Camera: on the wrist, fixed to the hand. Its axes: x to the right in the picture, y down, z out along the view.
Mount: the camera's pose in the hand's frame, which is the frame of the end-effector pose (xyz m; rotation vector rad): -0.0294 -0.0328 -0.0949 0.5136 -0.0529 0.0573
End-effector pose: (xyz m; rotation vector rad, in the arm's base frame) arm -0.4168 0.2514 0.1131 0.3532 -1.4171 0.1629
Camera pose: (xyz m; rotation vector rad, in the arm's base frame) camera -0.3221 0.2554 0.0689 0.7425 -1.4269 0.5726
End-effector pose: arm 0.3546 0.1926 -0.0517 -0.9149 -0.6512 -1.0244
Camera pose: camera 0.3170 0.1148 -0.1106 -0.5067 -0.8766 -0.7314
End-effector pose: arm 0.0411 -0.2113 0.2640 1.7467 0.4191 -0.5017
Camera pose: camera 0.0094 -0.1119 0.2717 2.2248 0.2096 -0.6525
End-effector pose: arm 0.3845 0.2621 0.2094 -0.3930 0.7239 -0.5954
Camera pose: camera 0.2872 0.2430 0.1759 0.0874 0.5055 -0.6886
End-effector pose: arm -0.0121 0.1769 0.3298 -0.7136 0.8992 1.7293
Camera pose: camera 0.0325 0.0893 0.2939 -0.3018 1.2702 1.4662
